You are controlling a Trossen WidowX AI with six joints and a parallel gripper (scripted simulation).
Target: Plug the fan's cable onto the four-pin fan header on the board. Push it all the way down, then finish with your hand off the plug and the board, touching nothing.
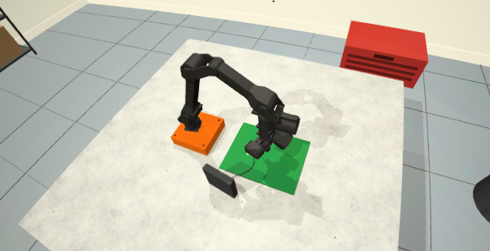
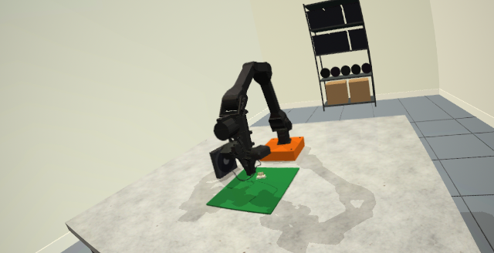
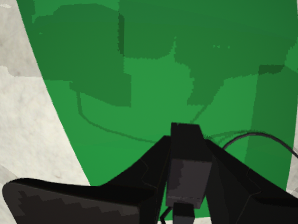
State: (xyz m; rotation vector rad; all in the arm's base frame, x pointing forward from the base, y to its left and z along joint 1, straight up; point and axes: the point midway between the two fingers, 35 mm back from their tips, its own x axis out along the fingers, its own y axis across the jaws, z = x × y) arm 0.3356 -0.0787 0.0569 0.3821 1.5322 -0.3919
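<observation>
Right now the pale fan header is 80 mm behind my gripper tip, 10 mm to the left of it and 70 mm below it. Round my gripper tip: black plug 10 mm behind, 10 mm above; green board 10 mm behind, 10 mm to the left, 80 mm below; black fan 140 mm behind, 150 mm to the right, 10 mm below.
</observation>
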